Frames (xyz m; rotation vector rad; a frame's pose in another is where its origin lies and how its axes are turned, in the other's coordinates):
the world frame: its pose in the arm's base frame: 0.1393 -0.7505 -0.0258 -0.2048 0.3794 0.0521
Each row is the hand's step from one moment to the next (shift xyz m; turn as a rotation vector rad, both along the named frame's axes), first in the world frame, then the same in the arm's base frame.
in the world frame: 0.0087 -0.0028 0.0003 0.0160 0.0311 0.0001
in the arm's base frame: 0.0084 -0.0026 -0.0024 0.0121 0.0306 -0.0117
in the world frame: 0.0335 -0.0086 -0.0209 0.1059 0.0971 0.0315
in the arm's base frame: 0.0243 -0.0124 -0.0299 0.1011 0.1028 -0.0292
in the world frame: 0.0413 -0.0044 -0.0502 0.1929 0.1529 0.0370
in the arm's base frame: 0.0205 -0.0142 -0.0602 0.1788 0.1596 -0.0672
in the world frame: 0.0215 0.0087 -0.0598 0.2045 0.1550 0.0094
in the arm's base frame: -0.0025 -0.0037 -0.0640 0.1794 0.1561 -0.0970
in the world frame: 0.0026 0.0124 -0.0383 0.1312 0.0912 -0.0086
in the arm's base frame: -0.0126 0.0042 -0.0381 0.1105 0.0890 -0.0739
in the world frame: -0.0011 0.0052 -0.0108 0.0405 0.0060 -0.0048
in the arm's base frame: -0.0054 0.0028 -0.0104 0.0353 0.0054 -0.0206
